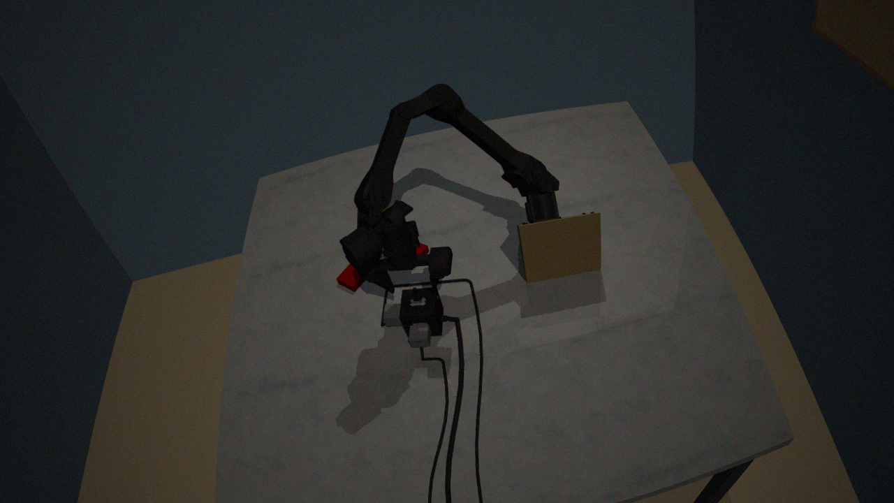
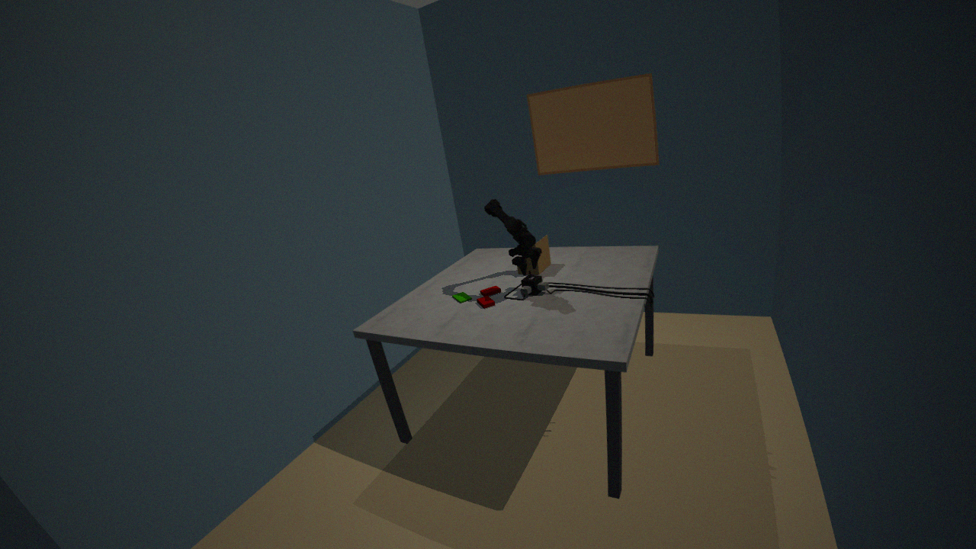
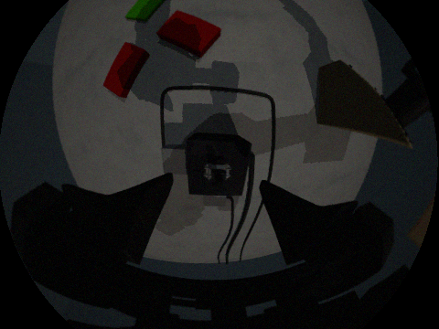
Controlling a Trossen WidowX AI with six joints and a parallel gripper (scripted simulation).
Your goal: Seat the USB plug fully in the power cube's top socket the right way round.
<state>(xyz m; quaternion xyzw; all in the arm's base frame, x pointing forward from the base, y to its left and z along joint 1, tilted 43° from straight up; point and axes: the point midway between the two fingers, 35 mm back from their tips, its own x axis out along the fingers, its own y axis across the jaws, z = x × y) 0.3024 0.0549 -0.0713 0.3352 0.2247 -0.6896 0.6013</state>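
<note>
Now: the USB plug 2 cm below my gripper tip. From my gripper tip the other things lie so: green block (11 cm ahead, 36 cm to the right, 10 cm below); then socket (1 cm to the left, 4 cm below).
</note>
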